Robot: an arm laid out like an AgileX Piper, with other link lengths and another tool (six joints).
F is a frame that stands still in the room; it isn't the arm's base.
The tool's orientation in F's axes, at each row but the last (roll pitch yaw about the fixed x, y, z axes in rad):
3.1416 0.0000 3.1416
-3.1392 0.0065 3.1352
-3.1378 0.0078 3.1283
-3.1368 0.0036 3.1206
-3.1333 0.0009 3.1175
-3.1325 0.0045 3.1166
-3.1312 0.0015 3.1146
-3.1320 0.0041 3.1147
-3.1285 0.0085 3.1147
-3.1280 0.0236 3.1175
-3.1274 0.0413 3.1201
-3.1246 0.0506 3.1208
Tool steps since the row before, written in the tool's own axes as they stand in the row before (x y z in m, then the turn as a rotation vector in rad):
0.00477 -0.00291 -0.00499 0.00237 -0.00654 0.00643
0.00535 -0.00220 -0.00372 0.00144 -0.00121 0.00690
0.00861 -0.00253 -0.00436 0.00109 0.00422 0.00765
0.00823 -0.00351 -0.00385 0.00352 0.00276 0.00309
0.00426 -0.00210 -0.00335 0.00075 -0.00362 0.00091
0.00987 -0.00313 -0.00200 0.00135 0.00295 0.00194
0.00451 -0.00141 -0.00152 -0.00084 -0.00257 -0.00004
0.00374 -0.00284 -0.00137 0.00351 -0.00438 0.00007
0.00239 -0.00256 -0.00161 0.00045 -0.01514 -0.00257
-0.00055 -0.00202 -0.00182 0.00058 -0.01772 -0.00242
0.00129 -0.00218 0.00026 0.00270 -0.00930 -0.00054
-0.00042 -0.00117 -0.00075 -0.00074 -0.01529 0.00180
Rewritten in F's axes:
-0.00477 -0.00291 0.00499 -0.00237 -0.00654 -0.00643
-0.00539 -0.00216 0.00369 -0.00140 -0.00122 -0.00691
-0.00868 -0.00240 0.00430 -0.00097 0.00420 -0.00767
-0.00832 -0.00332 0.00384 -0.00345 0.00282 -0.00312
-0.00431 -0.00197 0.00336 -0.00084 -0.00361 -0.00088
-0.00995 -0.00286 0.00198 -0.00127 0.00296 -0.00197
-0.00455 -0.00127 0.00153 0.00077 -0.00259 0.00007
-0.00382 -0.00272 0.00138 -0.00363 -0.00428 -0.00004
-0.00247 -0.00247 0.00162 -0.00088 -0.01509 0.00276
0.00046 -0.00201 0.00186 -0.00107 -0.01766 0.00265
-0.00133 -0.00216 -0.00028 -0.00292 -0.00923 0.00056
0.00036 -0.00116 0.00079 0.00050 -0.01533 -0.00150

